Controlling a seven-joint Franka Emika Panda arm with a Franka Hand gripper.
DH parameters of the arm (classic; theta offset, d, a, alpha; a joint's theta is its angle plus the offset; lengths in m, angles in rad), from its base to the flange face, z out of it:
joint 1: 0 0.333 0 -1.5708
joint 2: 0 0 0 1.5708
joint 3: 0 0.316 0.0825 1.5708
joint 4: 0 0 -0.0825 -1.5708
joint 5: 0 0.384 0 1.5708
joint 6: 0 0 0.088 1.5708
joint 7: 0 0.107 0 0
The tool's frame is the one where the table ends.
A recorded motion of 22 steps. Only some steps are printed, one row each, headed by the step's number.
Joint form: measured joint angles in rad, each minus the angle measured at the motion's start. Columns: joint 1, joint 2, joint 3, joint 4, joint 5, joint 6, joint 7.
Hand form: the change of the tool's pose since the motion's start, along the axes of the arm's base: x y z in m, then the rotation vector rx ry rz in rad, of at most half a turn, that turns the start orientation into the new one. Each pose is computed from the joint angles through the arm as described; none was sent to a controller.
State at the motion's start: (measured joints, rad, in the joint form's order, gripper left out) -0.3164 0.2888 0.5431 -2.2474 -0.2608 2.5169 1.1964
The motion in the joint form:
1: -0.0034 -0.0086 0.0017 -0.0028 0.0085 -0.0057 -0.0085
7: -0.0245 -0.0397 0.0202 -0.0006 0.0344 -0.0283 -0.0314
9: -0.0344 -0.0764 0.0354 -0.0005 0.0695 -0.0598 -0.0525
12: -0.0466 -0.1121 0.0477 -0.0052 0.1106 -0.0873 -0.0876
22: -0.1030 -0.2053 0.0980 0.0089 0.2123 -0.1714 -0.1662
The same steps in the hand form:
1: -0.0007 -0.0015 0.0025 -0.0006 0.0016 0.0004
7: 0.0004 -0.0046 0.0171 -0.0001 -0.0047 -0.0007
9: -0.0013 -0.0038 0.0320 -0.0002 -0.0032 -0.0018
12: -0.0043 -0.0053 0.0444 0.0039 0.0019 0.0030
22: -0.0068 -0.0100 0.0856 0.0198 -0.0001 0.0029

